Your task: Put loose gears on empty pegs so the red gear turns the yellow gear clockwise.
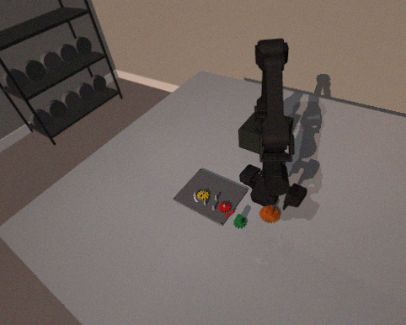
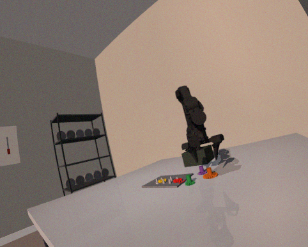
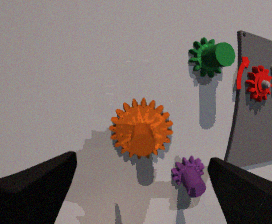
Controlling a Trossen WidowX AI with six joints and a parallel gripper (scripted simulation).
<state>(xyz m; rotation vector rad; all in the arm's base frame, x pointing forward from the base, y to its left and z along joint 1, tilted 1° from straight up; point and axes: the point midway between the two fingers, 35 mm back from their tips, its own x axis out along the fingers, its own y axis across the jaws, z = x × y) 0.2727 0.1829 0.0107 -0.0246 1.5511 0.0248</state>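
Now: the orange gear 60 mm below my gripper tip. From my gripper tip the other things lie so: green gear 80 mm ahead, 60 mm to the right, 60 mm below; purple gear 60 mm to the right, 60 mm below, 50 mm behind; red arrow 110 mm to the right, 70 mm ahead, 60 mm below.
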